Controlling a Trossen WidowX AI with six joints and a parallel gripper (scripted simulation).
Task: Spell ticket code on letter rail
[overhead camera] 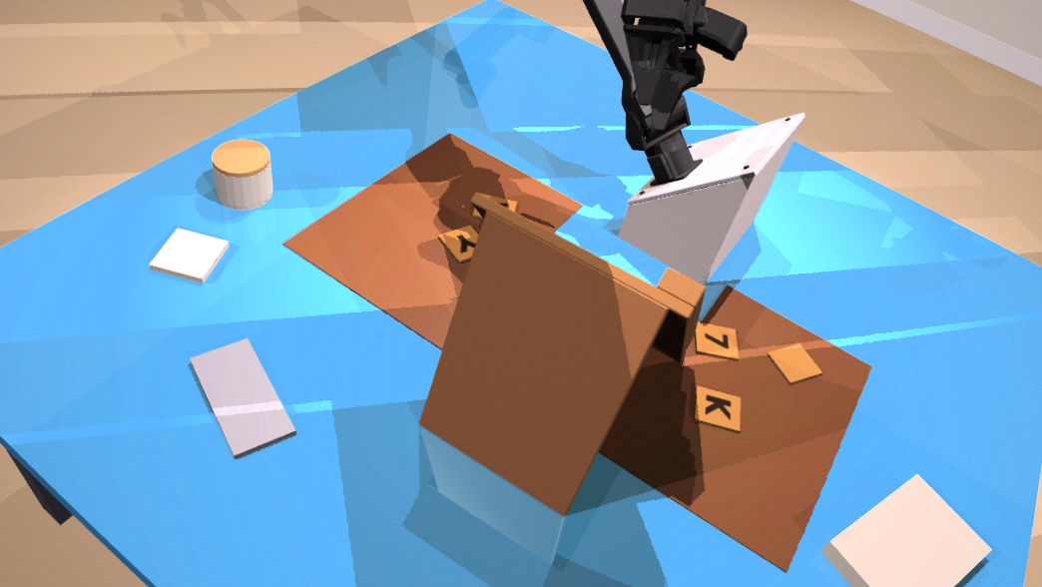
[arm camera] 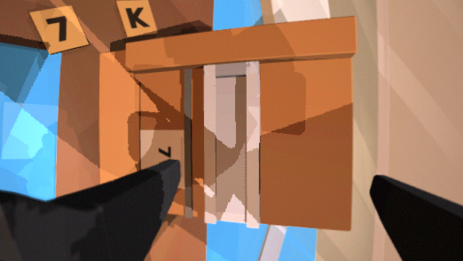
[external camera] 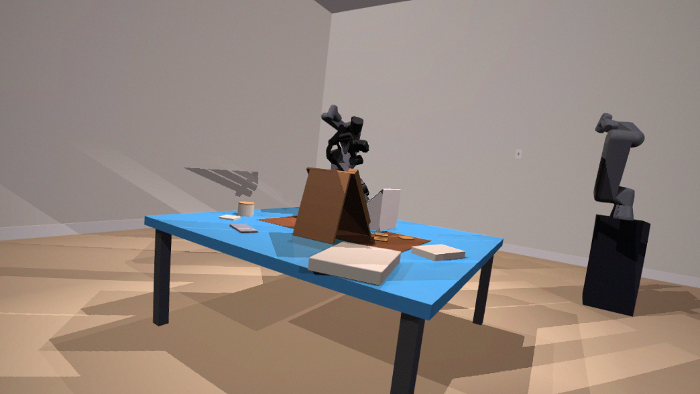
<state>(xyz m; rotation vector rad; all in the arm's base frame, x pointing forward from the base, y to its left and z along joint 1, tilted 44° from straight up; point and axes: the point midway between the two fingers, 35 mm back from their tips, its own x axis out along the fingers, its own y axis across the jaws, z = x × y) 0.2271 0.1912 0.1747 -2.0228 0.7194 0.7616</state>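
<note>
Now: gripper tip 4 cm short of the white ticket, 2 cm to the left of it and 24 cm above it. Also, from my gripper tip: grey card (40 cm ahead, 22 cm to the right, 33 cm below); brown mat (6 cm behind, 1 cm to the right, 33 cm below); pale block (3 cm ahead, 49 cm to the left, 32 cm below).
</note>
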